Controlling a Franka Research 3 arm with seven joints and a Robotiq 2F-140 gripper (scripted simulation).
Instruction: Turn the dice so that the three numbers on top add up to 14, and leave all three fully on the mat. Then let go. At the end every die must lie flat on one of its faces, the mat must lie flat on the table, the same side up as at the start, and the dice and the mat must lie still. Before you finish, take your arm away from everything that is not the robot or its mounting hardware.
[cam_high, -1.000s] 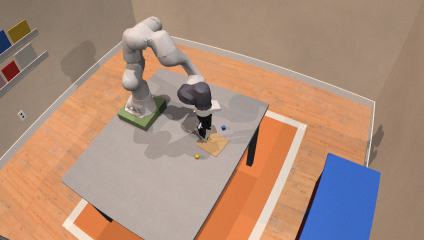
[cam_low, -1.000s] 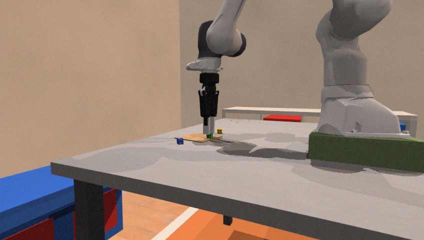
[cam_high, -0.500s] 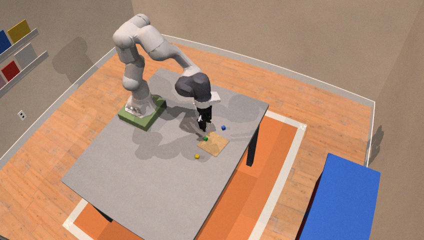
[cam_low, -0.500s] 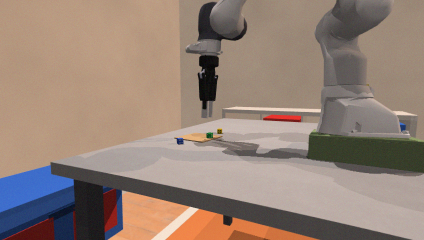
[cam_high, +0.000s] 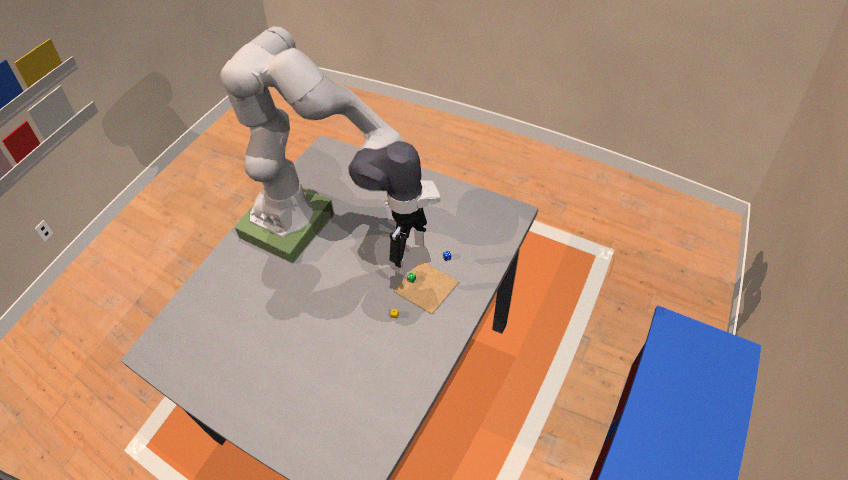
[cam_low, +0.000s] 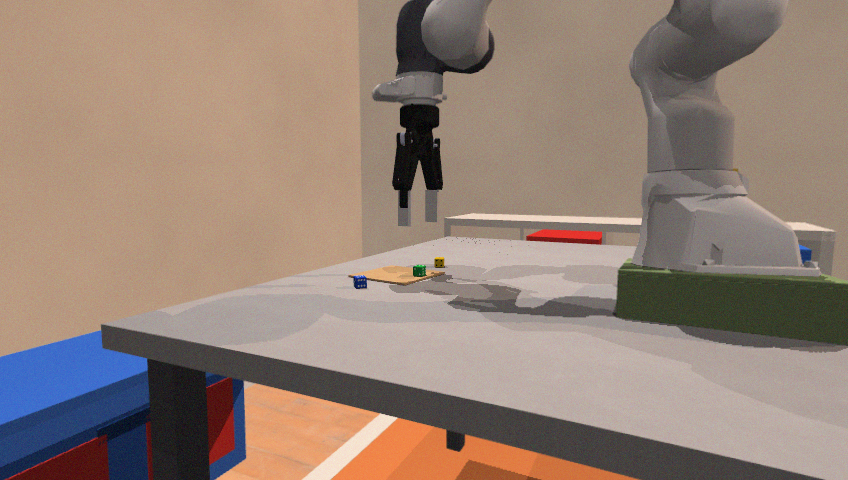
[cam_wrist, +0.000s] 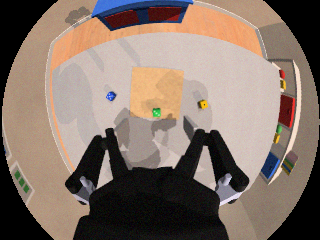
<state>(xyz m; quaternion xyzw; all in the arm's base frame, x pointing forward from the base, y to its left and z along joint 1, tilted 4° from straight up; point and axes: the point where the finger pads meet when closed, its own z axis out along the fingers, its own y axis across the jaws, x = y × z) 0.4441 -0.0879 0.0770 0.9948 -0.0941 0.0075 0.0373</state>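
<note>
Right now my hand is 10 mm past the yellow die, 130 mm to the left of it and 120 mm above it. Also, from my hand: tan mat: 50 mm ahead, 10 mm to the right, 130 mm below; blue die: 80 mm ahead, 110 mm to the left, 120 mm below; green die: 110 mm below.
</note>
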